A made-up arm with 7 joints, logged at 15 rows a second.
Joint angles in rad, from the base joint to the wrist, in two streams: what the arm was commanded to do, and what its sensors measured. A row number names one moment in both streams.
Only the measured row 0 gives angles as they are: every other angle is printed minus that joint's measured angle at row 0.
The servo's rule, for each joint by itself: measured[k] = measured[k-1] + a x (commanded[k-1-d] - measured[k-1]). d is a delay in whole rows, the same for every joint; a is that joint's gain. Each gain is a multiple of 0.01, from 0.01 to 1. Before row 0 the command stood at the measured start. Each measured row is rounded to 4 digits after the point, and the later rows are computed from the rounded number. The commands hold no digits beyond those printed.
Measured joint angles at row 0:
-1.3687, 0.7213, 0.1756, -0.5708, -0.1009, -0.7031, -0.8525
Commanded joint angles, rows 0 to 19:
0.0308, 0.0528, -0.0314, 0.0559, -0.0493, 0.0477, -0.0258
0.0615, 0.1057, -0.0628, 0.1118, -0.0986, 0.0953, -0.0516
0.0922, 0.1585, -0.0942, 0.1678, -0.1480, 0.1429, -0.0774
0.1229, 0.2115, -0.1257, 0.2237, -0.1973, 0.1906, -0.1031
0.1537, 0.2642, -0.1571, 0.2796, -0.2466, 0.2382, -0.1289
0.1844, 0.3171, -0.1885, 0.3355, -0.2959, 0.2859, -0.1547
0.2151, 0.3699, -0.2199, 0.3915, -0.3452, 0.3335, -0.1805
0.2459, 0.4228, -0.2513, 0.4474, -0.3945, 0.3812, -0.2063
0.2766, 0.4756, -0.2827, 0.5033, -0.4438, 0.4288, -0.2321
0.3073, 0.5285, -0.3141, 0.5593, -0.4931, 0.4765, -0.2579
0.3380, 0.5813, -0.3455, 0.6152, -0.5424, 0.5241, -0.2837
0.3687, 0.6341, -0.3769, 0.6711, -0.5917, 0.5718, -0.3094
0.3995, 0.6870, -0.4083, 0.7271, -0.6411, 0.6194, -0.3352
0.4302, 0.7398, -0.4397, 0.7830, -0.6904, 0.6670, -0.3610
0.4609, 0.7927, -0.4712, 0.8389, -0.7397, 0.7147, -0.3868
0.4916, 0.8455, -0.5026, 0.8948, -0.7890, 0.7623, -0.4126
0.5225, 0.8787, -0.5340, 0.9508, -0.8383, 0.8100, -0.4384
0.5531, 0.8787, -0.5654, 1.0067, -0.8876, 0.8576, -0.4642
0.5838, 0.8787, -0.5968, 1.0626, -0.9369, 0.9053, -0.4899
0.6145, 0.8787, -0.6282, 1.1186, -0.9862, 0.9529, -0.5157
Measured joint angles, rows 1 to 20:
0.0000, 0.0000, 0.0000, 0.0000, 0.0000, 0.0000, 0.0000
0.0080, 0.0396, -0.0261, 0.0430, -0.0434, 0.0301, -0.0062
0.0219, 0.0892, -0.0566, 0.0960, -0.0920, 0.0712, -0.0171
0.0402, 0.1412, -0.0878, 0.1513, -0.1413, 0.1164, -0.0316
0.0617, 0.1939, -0.1193, 0.2070, -0.1906, 0.1631, -0.0488
0.0856, 0.2466, -0.1507, 0.2629, -0.2399, 0.2104, -0.0680
0.1113, 0.2995, -0.1821, 0.3188, -0.2892, 0.2580, -0.0888
0.1383, 0.3523, -0.2135, 0.3748, -0.3385, 0.3056, -0.1108
0.1663, 0.4052, -0.2449, 0.4307, -0.3878, 0.3532, -0.1337
0.1950, 0.4580, -0.2763, 0.4866, -0.4371, 0.4008, -0.1573
0.2242, 0.5109, -0.3077, 0.5426, -0.4864, 0.4485, -0.1814
0.2538, 0.5637, -0.3391, 0.5985, -0.5357, 0.4961, -0.2060
0.2837, 0.6165, -0.3705, 0.6544, -0.5850, 0.5438, -0.2308
0.3138, 0.6694, -0.4019, 0.7104, -0.6344, 0.5914, -0.2559
0.3441, 0.7222, -0.4333, 0.7663, -0.6837, 0.6390, -0.2811
0.3745, 0.7751, -0.4648, 0.8222, -0.7330, 0.6867, -0.3065
0.4049, 0.8279, -0.4962, 0.8781, -0.7823, 0.7343, -0.3320
0.4355, 0.8660, -0.5276, 0.9341, -0.8316, 0.7820, -0.3575
0.4661, 0.8755, -0.5590, 0.9900, -0.8809, 0.8296, -0.3831
0.4967, 0.8779, -0.5904, 1.0459, -0.9302, 0.8773, -0.4087
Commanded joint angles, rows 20 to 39:
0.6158, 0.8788, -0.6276, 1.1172, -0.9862, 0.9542, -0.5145
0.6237, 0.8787, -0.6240, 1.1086, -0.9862, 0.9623, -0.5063
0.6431, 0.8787, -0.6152, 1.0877, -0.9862, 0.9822, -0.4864
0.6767, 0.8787, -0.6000, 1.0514, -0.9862, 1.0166, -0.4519
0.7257, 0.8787, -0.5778, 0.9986, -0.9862, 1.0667, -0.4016
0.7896, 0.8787, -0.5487, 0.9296, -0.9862, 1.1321, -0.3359
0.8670, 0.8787, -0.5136, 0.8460, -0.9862, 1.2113, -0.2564
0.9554, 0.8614, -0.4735, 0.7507, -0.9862, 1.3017, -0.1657
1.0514, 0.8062, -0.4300, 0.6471, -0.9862, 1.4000, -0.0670
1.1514, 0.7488, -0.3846, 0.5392, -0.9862, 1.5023, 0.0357
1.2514, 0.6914, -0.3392, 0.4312, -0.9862, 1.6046, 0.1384
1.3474, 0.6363, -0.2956, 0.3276, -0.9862, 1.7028, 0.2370
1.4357, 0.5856, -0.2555, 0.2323, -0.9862, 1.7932, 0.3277
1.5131, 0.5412, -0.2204, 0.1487, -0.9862, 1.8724, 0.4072
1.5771, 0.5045, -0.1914, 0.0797, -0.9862, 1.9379, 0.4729
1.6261, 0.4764, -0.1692, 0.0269, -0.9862, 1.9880, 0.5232
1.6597, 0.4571, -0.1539, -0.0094, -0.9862, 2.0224, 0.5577
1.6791, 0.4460, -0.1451, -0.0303, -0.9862, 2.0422, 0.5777
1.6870, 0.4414, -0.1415, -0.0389, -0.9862, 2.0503, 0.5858
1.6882, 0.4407, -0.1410, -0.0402, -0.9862, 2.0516, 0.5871
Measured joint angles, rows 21 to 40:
0.5273, 0.8785, -0.6218, 1.1019, -0.9795, 0.9249, -0.4344
0.5503, 0.8787, -0.6266, 1.1137, -0.9854, 0.9434, -0.4536
0.5694, 0.8787, -0.6244, 1.1098, -0.9861, 0.9553, -0.4662
0.5886, 0.8787, -0.6168, 1.0928, -0.9862, 0.9722, -0.4710
0.6115, 0.8787, -0.6029, 1.0609, -0.9862, 1.0002, -0.4664
0.6412, 0.8787, -0.5821, 1.0129, -0.9862, 1.0421, -0.4508
0.6798, 0.8787, -0.5544, 0.9488, -0.9862, 1.0988, -0.4232
0.7285, 0.8787, -0.5205, 0.8696, -0.9862, 1.1697, -0.3832
0.7875, 0.8657, -0.4815, 0.7780, -0.9862, 1.2529, -0.3310
0.8561, 0.8211, -0.4388, 0.6772, -0.9862, 1.3456, -0.2676
0.9329, 0.7669, -0.3938, 0.5709, -0.9862, 1.4443, -0.1948
1.0157, 0.7103, -0.3485, 0.4633, -0.9862, 1.5453, -0.1148
1.1019, 0.6548, -0.3046, 0.3588, -0.9862, 1.6445, -0.0304
1.1887, 0.6029, -0.2638, 0.2614, -0.9862, 1.7382, 0.0555
1.2730, 0.5566, -0.2278, 0.1746, -0.9862, 1.8227, 0.1399
1.3521, 0.5175, -0.1976, 0.1015, -0.9862, 1.8953, 0.2198
1.4233, 0.4867, -0.1740, 0.0441, -0.9862, 1.9537, 0.2926
1.4848, 0.4645, -0.1573, 0.0029, -0.9862, 1.9970, 0.3562
1.5353, 0.4506, -0.1472, -0.0227, -0.9862, 2.0255, 0.4094
1.5747, 0.4437, -0.1425, -0.0352, -0.9862, 2.0411, 0.4517

